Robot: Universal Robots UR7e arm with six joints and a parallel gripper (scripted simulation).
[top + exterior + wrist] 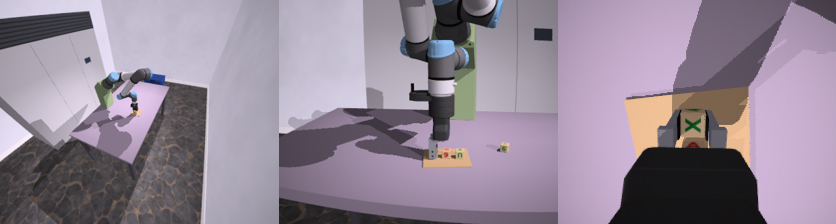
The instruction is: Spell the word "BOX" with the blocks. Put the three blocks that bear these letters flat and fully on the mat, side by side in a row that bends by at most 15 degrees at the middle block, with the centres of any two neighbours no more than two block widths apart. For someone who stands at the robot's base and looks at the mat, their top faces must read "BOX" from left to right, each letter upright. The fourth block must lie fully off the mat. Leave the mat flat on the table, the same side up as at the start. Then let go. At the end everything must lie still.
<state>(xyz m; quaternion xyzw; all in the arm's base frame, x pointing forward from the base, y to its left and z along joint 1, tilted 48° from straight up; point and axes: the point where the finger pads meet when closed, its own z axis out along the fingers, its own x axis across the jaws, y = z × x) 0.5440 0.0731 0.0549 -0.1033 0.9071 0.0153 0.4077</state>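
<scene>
Now: the mat 1 cm behind my hand, 4 cm to the left of it and 2 cm below it.
</scene>
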